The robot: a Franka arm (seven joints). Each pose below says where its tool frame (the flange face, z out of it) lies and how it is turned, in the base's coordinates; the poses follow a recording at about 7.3 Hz.
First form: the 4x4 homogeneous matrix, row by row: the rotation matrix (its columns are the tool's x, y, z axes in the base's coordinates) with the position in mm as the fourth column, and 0 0 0 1 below. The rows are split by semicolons.
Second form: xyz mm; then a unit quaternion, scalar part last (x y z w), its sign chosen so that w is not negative. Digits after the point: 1 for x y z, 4 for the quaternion.
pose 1, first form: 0.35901 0.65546 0.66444 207.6; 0.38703 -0.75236 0.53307 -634.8; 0.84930 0.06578 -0.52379 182.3; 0 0 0 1
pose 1, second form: 207.6 -634.8 182.3 -0.8117 -0.3211 -0.4663 0.1439
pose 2, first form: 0.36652 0.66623 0.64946 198.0; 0.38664 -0.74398 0.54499 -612.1; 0.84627 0.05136 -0.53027 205.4; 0 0 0 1
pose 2, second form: 198.0 -612.1 205.4 -0.8125 -0.3240 -0.4602 0.1519
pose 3, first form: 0.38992 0.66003 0.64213 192.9; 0.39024 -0.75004 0.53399 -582.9; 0.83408 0.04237 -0.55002 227.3; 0 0 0 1
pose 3, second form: 192.9 -582.9 227.3 -0.8201 -0.3202 -0.4500 0.1499
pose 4, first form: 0.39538 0.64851 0.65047 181.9; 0.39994 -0.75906 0.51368 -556.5; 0.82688 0.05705 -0.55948 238.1; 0 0 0 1
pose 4, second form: 181.9 -556.5 238.1 -0.8237 -0.3182 -0.4484 0.1386
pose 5, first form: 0.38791 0.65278 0.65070 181.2; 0.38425 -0.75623 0.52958 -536.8; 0.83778 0.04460 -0.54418 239.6; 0 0 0 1
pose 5, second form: 181.2 -536.8 239.6 -0.8198 -0.3162 -0.4539 0.1479
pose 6, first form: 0.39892 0.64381 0.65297 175.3; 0.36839 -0.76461 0.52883 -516.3; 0.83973 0.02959 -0.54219 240.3; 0 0 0 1
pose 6, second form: 175.3 -516.3 240.3 -0.8225 -0.3077 -0.4537 0.1518
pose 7, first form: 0.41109 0.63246 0.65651 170.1; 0.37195 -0.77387 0.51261 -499.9; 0.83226 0.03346 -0.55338 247.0; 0 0 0 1
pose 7, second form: 170.1 -499.9 247.0 -0.8274 -0.3035 -0.4498 0.1448
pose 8, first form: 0.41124 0.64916 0.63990 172.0; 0.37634 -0.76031 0.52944 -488.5; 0.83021 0.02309 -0.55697 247.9; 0 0 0 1
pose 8, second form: 172.0 -488.5 247.9 -0.8259 -0.3104 -0.4450 0.1533
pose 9, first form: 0.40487 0.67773 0.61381 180.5; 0.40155 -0.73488 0.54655 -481.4; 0.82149 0.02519 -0.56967 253.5; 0 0 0 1
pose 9, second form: 180.5 -481.4 253.5 -0.8230 -0.3278 -0.4360 0.1584
